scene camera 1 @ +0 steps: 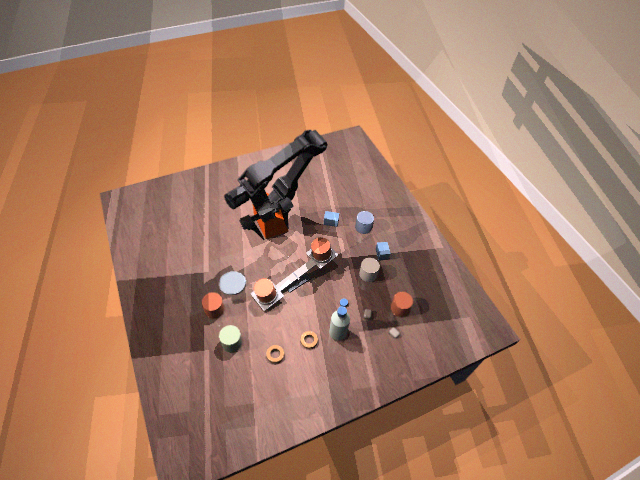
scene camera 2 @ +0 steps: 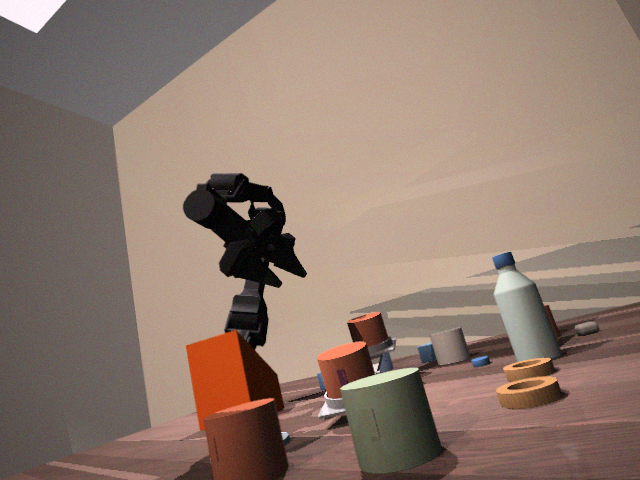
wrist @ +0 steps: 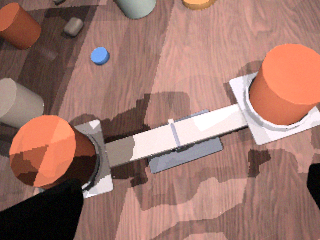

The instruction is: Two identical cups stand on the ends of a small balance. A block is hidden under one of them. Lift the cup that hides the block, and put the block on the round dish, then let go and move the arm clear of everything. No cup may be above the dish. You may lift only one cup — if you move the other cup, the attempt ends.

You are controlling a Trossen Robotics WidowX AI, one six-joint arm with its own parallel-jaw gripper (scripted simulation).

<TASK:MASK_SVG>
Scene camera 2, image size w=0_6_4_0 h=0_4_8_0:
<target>my gripper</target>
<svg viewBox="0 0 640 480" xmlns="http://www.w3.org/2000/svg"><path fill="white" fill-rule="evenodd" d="M282 211L280 212L275 208L265 209L253 220L245 220L240 217L233 220L226 227L222 235L222 239L225 242L223 247L226 250L219 261L219 269L226 277L233 276L234 278L246 279L280 288L282 282L261 260L264 257L269 262L274 263L275 267L302 278L307 275L307 272L294 253L295 237L290 233L272 235L285 222Z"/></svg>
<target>bottle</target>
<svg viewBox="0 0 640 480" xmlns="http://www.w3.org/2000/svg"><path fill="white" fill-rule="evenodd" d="M494 256L492 259L495 269L497 269L499 274L494 298L517 362L536 358L550 358L551 360L559 358L562 355L560 345L548 319L547 311L535 282L517 271L511 252Z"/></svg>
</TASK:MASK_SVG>
